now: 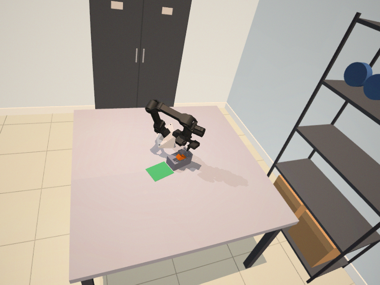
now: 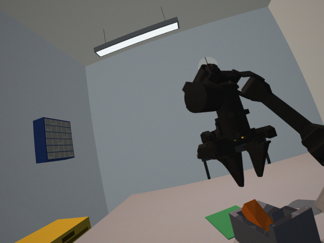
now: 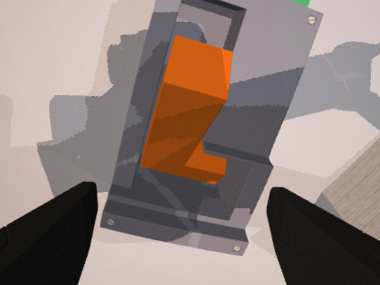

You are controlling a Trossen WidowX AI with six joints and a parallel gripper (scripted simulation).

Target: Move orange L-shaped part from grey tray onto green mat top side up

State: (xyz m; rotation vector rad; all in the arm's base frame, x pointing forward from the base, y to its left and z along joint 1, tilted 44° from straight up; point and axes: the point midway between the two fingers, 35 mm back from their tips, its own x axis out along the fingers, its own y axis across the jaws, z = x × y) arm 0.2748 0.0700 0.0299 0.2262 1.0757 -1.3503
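The orange L-shaped part lies 2 cm behind my gripper tip, 1 cm to the left of it and 11 cm below it. From my gripper tip the other things lie so: green mat: 3 cm ahead, 16 cm to the right, 16 cm below.
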